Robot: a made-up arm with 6 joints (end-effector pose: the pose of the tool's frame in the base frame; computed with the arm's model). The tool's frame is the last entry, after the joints.
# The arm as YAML. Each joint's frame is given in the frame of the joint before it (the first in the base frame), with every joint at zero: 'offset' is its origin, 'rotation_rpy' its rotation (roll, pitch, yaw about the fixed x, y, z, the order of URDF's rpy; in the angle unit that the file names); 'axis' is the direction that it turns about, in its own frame. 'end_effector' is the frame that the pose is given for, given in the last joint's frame.
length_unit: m
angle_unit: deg
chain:
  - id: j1
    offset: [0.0, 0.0, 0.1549]
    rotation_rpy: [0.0, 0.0, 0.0]
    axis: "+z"
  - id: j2
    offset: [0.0, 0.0, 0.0]
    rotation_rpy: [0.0, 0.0, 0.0]
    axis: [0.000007, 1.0, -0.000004]
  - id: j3
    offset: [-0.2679, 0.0, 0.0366]
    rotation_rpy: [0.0, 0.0, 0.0]
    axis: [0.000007, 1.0, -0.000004]
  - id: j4
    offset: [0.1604, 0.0, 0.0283]
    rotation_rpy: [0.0, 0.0, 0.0]
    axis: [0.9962, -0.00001, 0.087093]
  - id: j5
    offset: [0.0, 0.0, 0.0]
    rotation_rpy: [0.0, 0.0, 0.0]
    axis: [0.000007, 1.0, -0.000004]
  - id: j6
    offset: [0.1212, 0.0, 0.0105]
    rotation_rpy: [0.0, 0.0, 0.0]
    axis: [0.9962, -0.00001, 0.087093]
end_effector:
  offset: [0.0, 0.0, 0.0]
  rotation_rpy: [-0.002, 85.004, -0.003]
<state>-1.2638 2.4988 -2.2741 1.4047 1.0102 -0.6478</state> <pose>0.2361 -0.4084 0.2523 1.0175 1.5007 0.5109</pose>
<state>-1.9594 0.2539 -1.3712 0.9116 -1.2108 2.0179</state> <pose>0.0134 0.2701 0.4793 -0.9897 -0.2908 0.7141</pose>
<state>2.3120 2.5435 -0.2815 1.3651 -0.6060 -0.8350</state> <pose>-0.0286 0.1316 0.0435 -2.1252 1.4126 -0.7239</pose>
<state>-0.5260 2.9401 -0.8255 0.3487 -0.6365 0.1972</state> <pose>0.1855 -0.1362 -0.0970 1.4590 2.5988 -0.3107</pose>
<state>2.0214 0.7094 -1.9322 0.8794 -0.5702 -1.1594</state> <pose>0.1175 -0.1268 0.6274 0.3091 0.3965 1.6527</pose>
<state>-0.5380 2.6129 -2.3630 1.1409 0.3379 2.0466</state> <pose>0.4677 -0.2363 0.2110 2.4410 -0.4150 1.8364</pose>
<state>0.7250 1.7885 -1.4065 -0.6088 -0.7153 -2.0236</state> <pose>0.2392 0.2728 0.4109 -1.3170 -0.4221 -1.2818</pose>
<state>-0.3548 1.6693 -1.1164 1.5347 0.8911 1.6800</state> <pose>0.2962 -0.0088 0.3204 -2.1428 -0.1490 -1.3477</pose>
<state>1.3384 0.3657 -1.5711 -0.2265 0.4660 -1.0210</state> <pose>-0.0168 -0.1246 0.5346 -0.6753 0.3019 0.0720</pose>
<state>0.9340 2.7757 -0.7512 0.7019 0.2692 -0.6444</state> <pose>0.0743 0.1357 -0.0406 1.0448 -2.3289 0.1573</pose>
